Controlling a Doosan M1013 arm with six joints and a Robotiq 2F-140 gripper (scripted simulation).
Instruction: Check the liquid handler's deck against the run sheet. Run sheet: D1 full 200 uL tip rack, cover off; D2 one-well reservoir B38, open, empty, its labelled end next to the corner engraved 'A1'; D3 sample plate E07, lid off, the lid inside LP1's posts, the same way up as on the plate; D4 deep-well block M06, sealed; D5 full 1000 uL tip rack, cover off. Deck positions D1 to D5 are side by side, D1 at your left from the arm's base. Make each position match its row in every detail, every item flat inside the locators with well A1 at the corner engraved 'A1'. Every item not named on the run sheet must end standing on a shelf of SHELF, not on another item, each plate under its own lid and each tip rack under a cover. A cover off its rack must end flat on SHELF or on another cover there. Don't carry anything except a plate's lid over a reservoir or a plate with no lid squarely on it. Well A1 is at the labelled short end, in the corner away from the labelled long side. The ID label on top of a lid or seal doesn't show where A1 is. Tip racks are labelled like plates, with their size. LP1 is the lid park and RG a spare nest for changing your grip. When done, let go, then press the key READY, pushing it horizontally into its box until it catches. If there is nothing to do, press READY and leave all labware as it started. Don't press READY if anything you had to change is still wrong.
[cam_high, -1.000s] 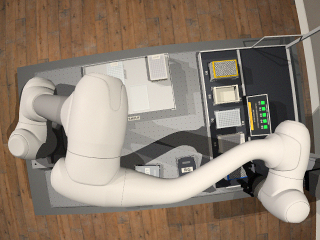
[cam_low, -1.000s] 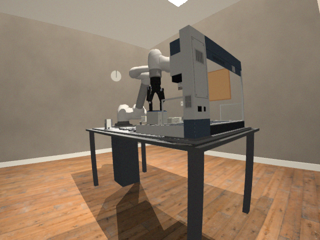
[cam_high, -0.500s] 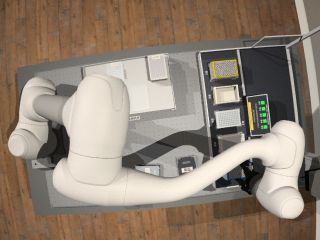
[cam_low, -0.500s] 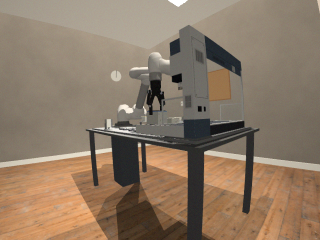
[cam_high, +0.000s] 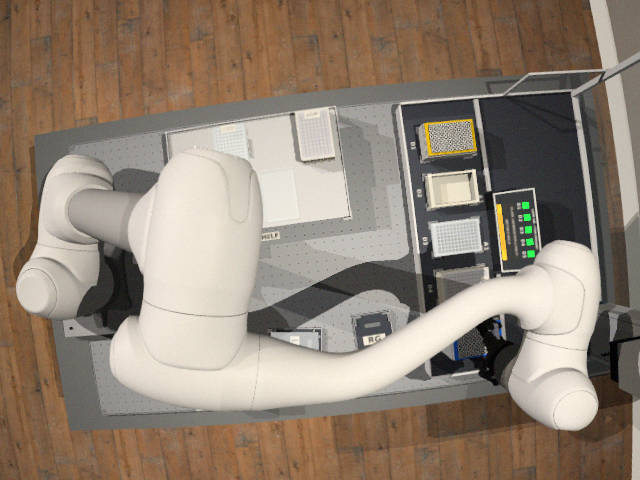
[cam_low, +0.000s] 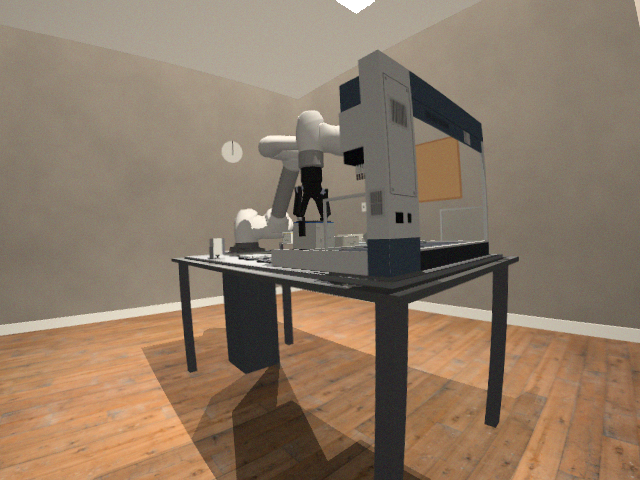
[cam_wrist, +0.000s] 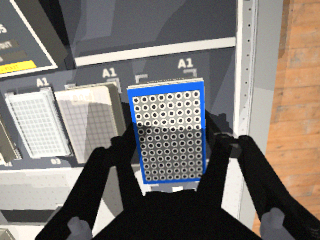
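My gripper is now 1 cm to the right of the blue-framed tip rack and 1 cm short of it. Also, from my hand: RG nest: 23 cm behind, 12 cm below; deep-well block: 12 cm to the left, 5 cm below; white well plate: 25 cm to the left, 7 cm below.
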